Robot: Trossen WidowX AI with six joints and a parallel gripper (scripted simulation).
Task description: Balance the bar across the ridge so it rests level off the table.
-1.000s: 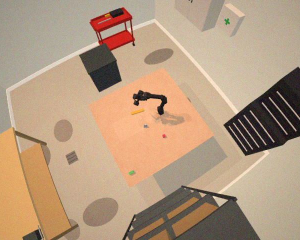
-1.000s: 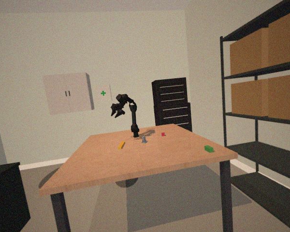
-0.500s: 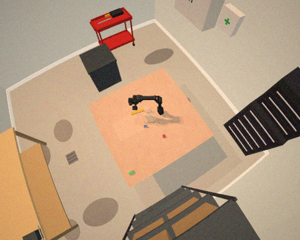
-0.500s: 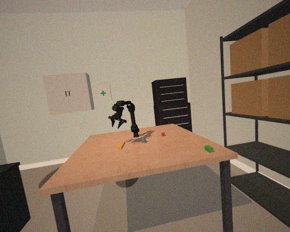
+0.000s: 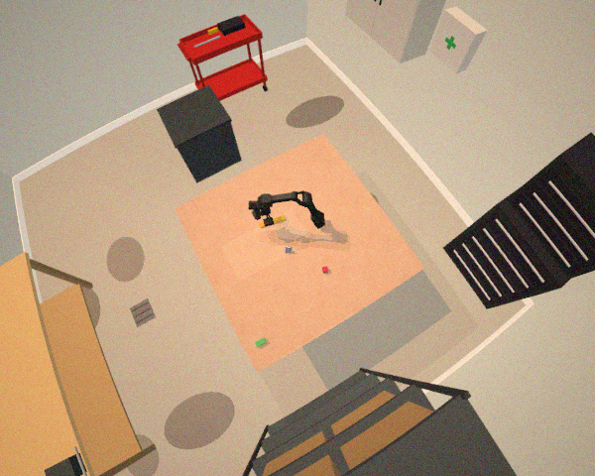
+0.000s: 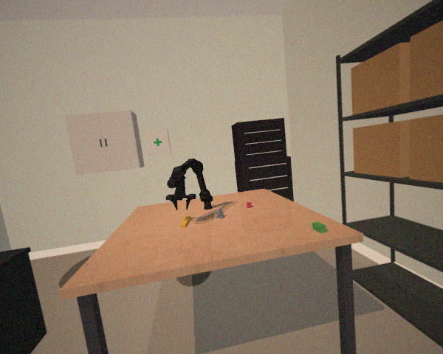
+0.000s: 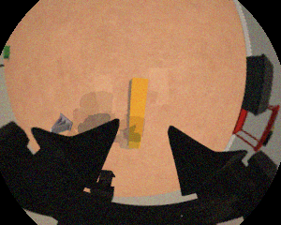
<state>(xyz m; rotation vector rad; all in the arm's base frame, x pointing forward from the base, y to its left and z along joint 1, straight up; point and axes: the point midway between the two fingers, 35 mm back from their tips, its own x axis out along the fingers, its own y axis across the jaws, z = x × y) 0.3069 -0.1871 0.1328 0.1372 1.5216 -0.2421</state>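
Now: the yellow bar 30 mm behind my gripper tip, 10 mm to the left of it and 90 mm below it. The rest, counted from my gripper tip: green block 430 mm ahead, 690 mm to the left, 80 mm below; red block 160 mm behind, 500 mm to the left, 80 mm below.
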